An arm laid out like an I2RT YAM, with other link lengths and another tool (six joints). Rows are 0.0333 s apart.
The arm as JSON. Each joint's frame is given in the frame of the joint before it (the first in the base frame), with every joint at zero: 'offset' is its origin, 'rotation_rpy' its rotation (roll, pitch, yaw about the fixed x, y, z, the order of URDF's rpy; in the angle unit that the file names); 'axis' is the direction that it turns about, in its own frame. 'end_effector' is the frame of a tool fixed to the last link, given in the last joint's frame.
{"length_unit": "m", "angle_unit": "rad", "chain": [
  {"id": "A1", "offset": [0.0, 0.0, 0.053], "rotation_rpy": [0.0, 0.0, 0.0], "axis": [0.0, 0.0, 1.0]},
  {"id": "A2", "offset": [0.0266, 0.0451, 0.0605], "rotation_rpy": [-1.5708, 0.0, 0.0], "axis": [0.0, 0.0, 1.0]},
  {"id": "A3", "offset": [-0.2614, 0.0, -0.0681], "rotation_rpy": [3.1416, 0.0, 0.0], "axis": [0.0, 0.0, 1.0]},
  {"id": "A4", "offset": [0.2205, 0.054, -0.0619], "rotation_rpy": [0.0, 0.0, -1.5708], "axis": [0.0, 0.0, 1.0]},
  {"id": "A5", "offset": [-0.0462, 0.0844, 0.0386], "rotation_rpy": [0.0, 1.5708, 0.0], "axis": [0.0, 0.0, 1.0]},
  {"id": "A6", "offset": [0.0, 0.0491, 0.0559], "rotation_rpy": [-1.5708, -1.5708, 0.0], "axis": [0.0, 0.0, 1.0]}
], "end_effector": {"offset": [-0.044, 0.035, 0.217], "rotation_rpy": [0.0, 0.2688, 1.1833]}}
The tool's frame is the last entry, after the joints.
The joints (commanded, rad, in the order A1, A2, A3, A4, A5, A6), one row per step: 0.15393 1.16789 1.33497 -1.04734 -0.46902 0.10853; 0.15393 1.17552 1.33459 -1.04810 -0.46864 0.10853; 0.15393 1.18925 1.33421 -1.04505 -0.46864 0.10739; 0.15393 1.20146 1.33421 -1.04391 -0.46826 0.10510; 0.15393 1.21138 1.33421 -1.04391 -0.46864 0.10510; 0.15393 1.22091 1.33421 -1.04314 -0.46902 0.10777; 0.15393 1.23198 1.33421 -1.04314 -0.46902 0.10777; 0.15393 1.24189 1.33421 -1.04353 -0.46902 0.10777; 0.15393 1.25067 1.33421 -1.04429 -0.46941 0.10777; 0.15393 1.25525 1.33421 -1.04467 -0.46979 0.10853; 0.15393 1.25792 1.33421 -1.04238 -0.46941 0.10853; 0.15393 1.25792 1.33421 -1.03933 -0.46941 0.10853; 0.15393 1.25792 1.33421 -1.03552 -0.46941 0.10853; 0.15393 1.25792 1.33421 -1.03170 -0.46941 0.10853; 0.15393 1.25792 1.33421 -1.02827 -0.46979 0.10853; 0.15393 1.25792 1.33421 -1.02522 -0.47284 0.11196; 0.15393 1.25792 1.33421 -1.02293 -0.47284 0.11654
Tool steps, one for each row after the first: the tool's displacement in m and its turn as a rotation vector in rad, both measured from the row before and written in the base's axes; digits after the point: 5 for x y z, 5 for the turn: 0.00071 0.00002 -0.00291 -0.00164 0.00862 -0.00024; 0.00207 0.00037 -0.00406 -0.00225 0.01032 0.00079; 0.00150 0.00024 -0.00389 -0.00308 0.00968 0.00137; 0.00098 0.00024 -0.00329 -0.00122 0.00985 0.00023; 0.00119 0.00016 -0.00300 0.00019 0.01011 -0.00167; 0.00107 0.00017 -0.00375 -0.00170 0.01094 0.00000; 0.00084 0.00013 -0.00345 -0.00158 0.01018 0.00000; 0.00057 0.00018 -0.00310 -0.00115 0.00948 0.00022; 0.00030 0.00010 -0.00159 -0.00012 0.00535 -0.00034; 0.00080 0.00004 -0.00048 -0.00037 0.00033 -0.00022; 0.00070 0.00011 0.00063 0.00047 -0.00301 0.00000; 0.00087 0.00013 0.00079 0.00058 -0.00376 0.00000; 0.00087 0.00013 0.00080 0.00059 -0.00377 0.00000; 0.00073 0.00020 0.00076 0.00083 -0.00334 0.00022; 0.00047 0.00062 0.00101 0.00444 -0.00082 -0.00071; 0.00071 -0.00009 0.00048 0.00238 0.00016 -0.00331
